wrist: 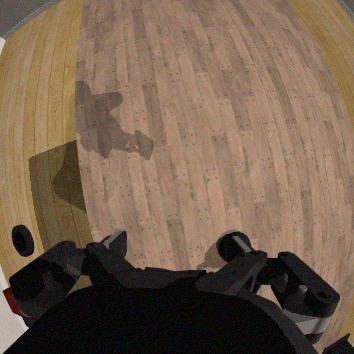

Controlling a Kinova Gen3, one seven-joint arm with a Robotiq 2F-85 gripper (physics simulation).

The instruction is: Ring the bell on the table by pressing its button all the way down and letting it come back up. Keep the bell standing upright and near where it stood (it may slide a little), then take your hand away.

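Frame: origin at the arm's base, x back, y up, z left, level; millimetres.
Where they show: gripper, fingertip midpoint: (176, 245).
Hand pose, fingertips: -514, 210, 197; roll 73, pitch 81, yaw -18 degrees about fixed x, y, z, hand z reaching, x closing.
After its pixels a point has its place, as x, y, z.
The bell (227, 246) is a small, dark, round shape on the wood-plank table (200, 125) @[-700, -92, 138], low and right of centre in the wrist view. The right finger covers part of it, so its button cannot be made out. My gripper (176, 245) @[-514, 210, 197] is open with nothing between its fingers. It is above the table, with its right fingertip overlapping the bell in the view. The height between the fingertip and the bell cannot be told, nor whether they touch.
The table's left edge runs down the left side, with yellow plank floor (40, 110) beyond it. A black round object (23, 241) is at the far left, and part of a red object (12, 301) shows below it. The arm's shadow falls across the table's left part.
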